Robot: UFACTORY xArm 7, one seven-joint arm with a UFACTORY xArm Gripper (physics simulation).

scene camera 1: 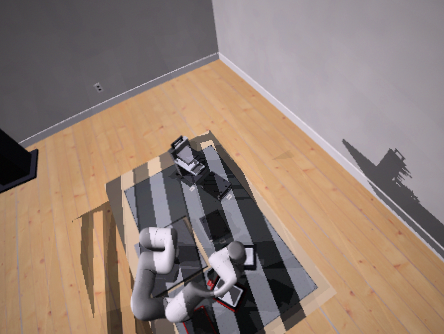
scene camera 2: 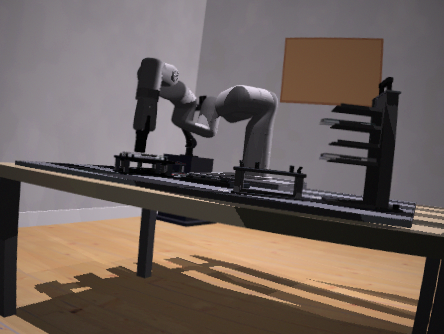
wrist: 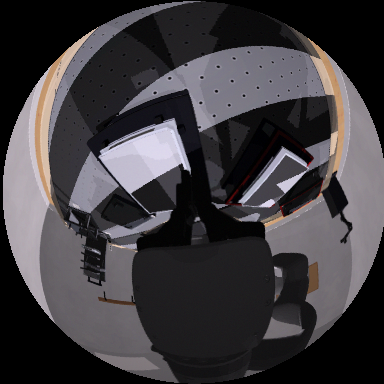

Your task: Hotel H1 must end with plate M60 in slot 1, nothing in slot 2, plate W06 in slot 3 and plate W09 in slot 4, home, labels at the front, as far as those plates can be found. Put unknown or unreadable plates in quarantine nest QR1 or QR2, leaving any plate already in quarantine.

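Frame: origin at the arm's base, x ahead, y left, z up, level; centimetres.
Seen in the pictures: gripper, fingertip midpoint: [scene camera 2: 139, 152] [wrist: 191, 177]; arm's base, link origin: [scene camera 2: 254, 177] [wrist: 197, 239].
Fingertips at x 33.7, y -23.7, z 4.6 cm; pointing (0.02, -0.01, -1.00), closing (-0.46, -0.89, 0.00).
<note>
Offsets run from my fingertips to a thing's top centre. "pt": to the spot under its first point.
My gripper [scene camera 2: 140, 148] [wrist: 191, 177] is shut and empty. Its fingertips are low over the right edge of a pale plate {dx +1.8, dy +4.0, dz -0.2 cm} [wrist: 142, 155] [scene camera 1: 249, 256], which lies on a black raised nest {pt dx -1.4, dy -0.2, dz -1.6 cm} [wrist: 199, 172]. Whether they touch it I cannot tell. Another plate {dx -11.8, dy -8.5, dz -1.2 cm} [scene camera 1: 231, 293] [wrist: 274, 176] lies in a red-edged nest [scene camera 1: 242, 304] [wrist: 256, 161]. A second red-edged nest {dx -30.5, dy -17.5, dz -2.0 cm} [wrist: 301, 196] [scene camera 1: 200, 320] stands beside it, with no plate visible. The hotel [scene camera 2: 383, 155] [scene camera 1: 186, 154] [wrist: 95, 261] has four shelves; clear plates [scene camera 2: 345, 123] [scene camera 2: 345, 159] show on the second from the top and the lowest. No label is readable.
A black raised frame {dx +7.1, dy +50.4, dz +1.0 cm} [scene camera 2: 270, 172] stands between the nest and the hotel. A dark flat pad {pt dx -3.1, dy +27.6, dz -5.4 cm} [scene camera 1: 215, 224] lies between them too. A black box with a jointed stalk [scene camera 2: 200, 163] [wrist: 336, 196] stands behind the nests. Striped shadows cross the mat.
</note>
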